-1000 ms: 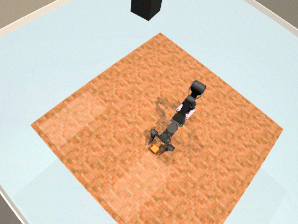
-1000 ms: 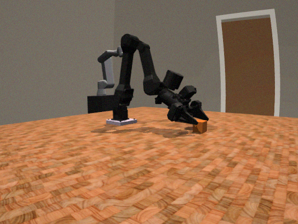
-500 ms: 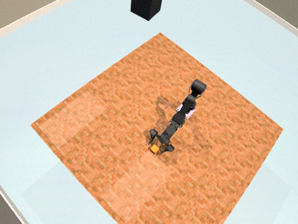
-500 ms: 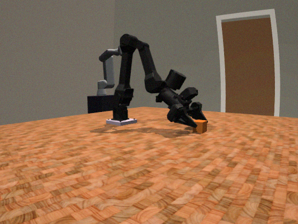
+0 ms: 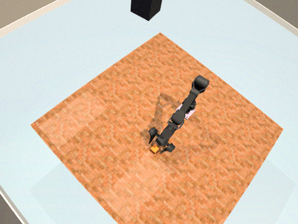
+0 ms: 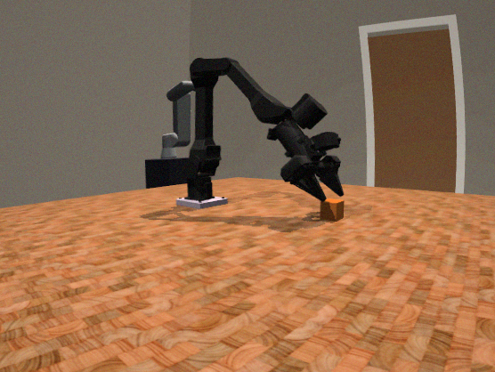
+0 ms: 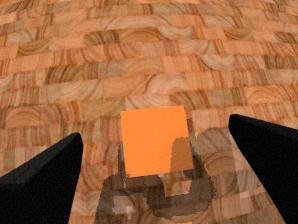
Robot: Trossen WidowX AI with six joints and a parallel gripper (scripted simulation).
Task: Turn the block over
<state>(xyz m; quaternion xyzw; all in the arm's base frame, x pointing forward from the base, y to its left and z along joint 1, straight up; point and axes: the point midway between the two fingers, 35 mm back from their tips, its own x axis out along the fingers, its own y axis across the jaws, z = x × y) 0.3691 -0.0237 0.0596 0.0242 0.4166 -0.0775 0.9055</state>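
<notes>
Right now the orange block is 1 cm behind my gripper tip and 3 cm below it.
</notes>
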